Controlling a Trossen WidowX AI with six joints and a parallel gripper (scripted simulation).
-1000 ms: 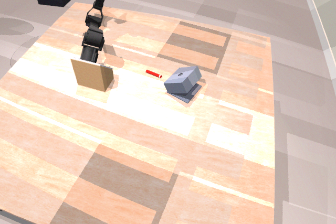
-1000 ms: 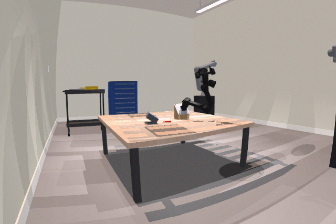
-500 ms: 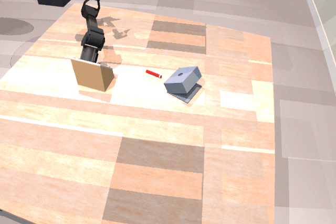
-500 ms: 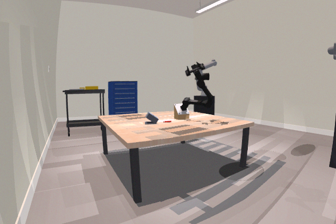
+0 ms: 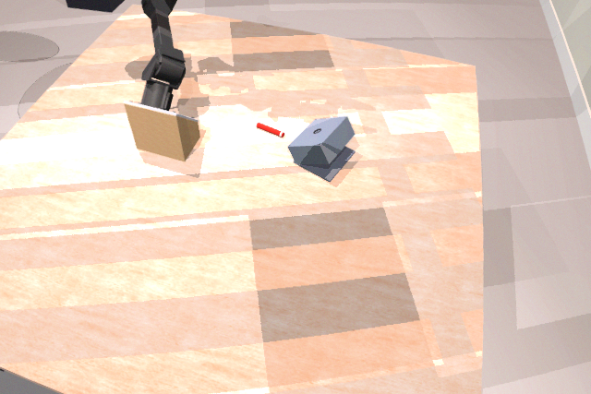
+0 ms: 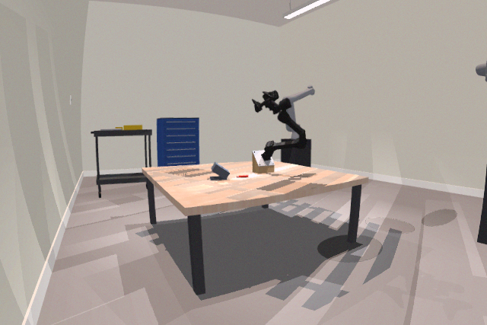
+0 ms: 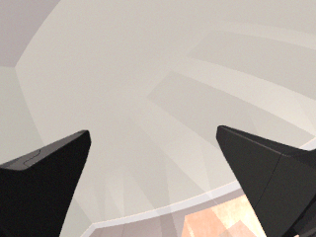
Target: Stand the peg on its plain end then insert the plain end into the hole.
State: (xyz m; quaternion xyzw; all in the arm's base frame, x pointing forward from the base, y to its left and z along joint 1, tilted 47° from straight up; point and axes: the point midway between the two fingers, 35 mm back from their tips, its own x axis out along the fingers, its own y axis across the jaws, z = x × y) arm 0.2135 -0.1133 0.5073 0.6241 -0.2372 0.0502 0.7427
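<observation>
The red peg is 530 mm below my gripper tip, 190 mm to the right of it and 10 mm ahead of it. Round my gripper tip: grey sloped panel 490 mm below, 240 mm to the right, 140 mm ahead.
</observation>
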